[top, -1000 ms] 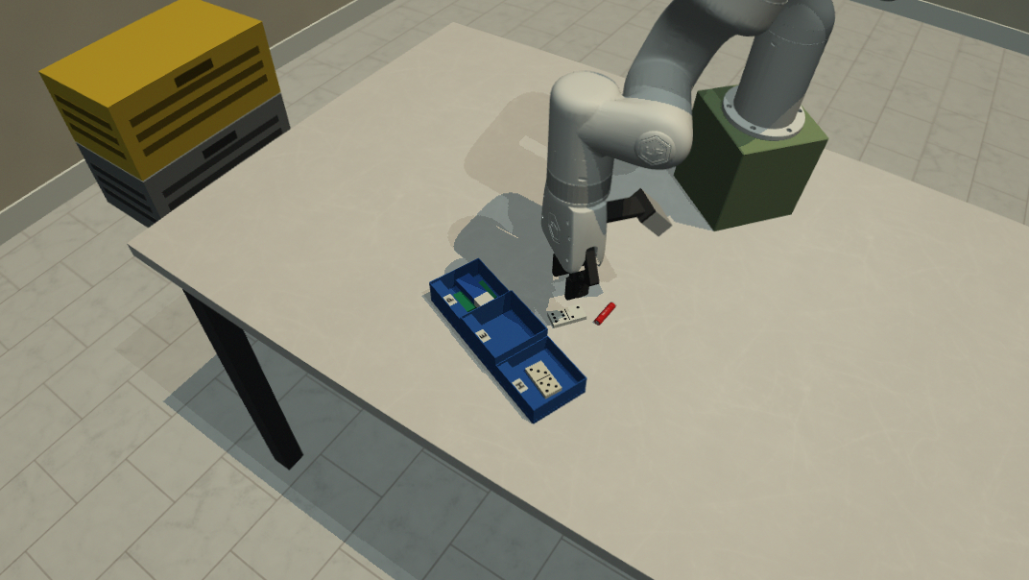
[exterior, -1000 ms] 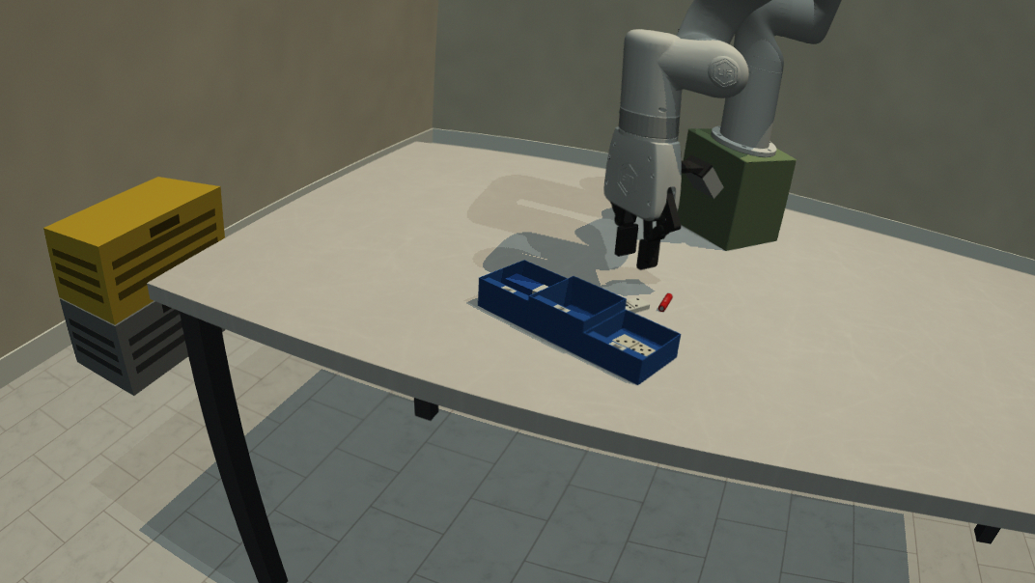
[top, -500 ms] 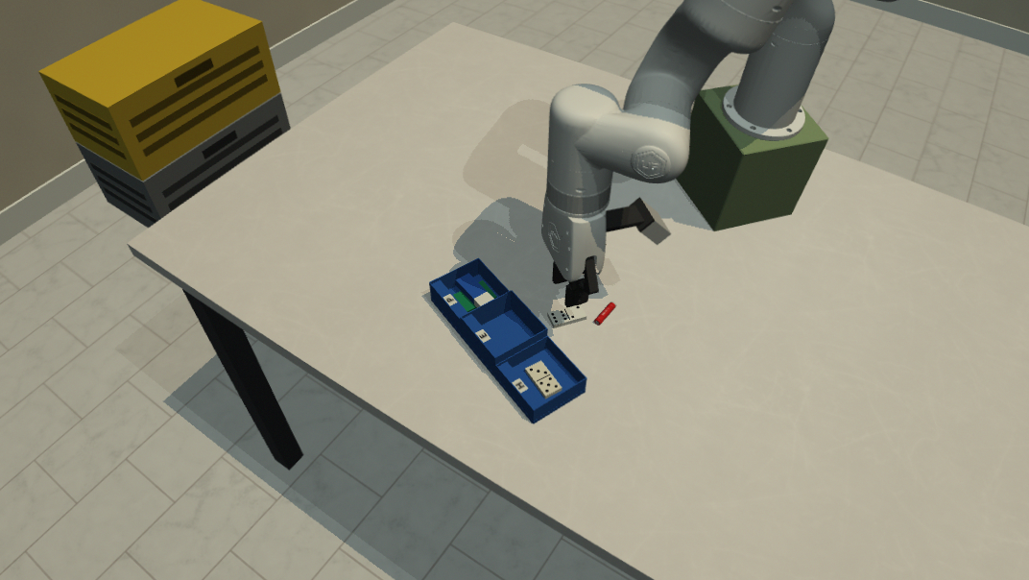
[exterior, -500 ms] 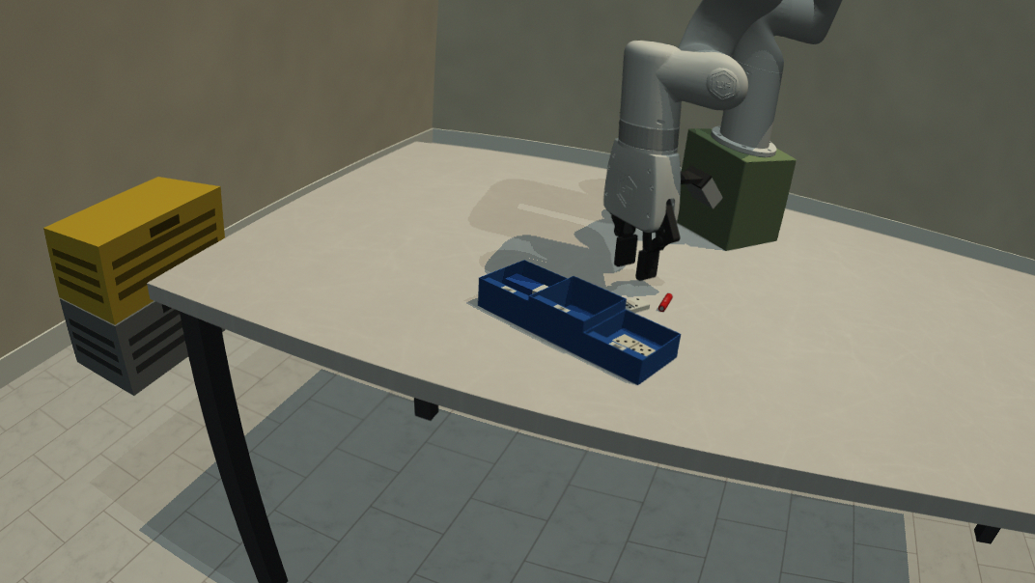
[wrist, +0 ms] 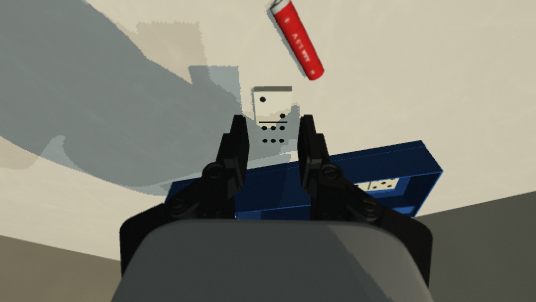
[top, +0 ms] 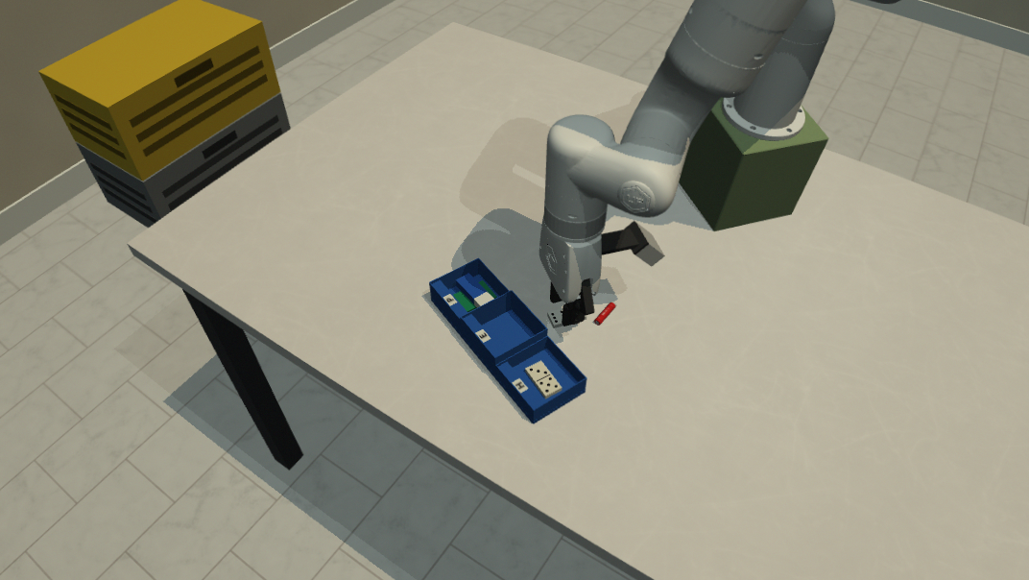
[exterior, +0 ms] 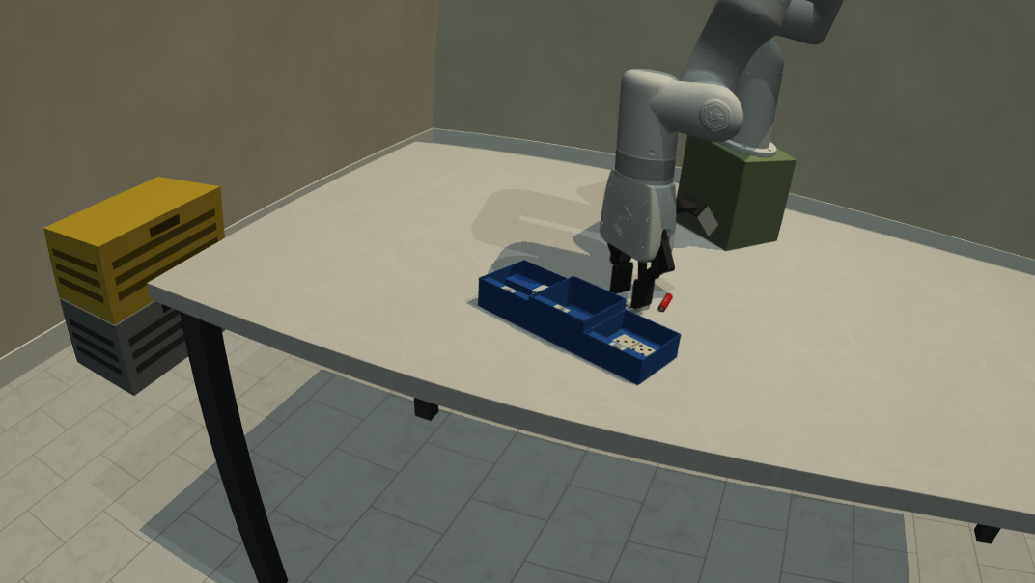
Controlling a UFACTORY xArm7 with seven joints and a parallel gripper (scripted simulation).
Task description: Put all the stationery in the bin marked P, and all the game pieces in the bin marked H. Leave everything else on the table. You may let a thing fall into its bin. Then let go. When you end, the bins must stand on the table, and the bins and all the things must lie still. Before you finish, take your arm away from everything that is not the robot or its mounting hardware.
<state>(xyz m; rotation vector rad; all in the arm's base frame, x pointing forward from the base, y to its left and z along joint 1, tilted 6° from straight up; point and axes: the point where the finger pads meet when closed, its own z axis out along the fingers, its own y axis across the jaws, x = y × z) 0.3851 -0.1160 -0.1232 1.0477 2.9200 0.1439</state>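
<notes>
Now: the red cylinder 3 cm behind my hand, 5 cm to the left of it and 3 cm below it. The rest, counted from my hand: blue-and-white eraser (5 cm ahead, 12 cm to the right, 1 cm below); blue three-part bin (9 cm ahead, 5 cm to the right, 1 cm below); green block (5 cm ahead, 12 cm to the right, 2 cm below).
</notes>
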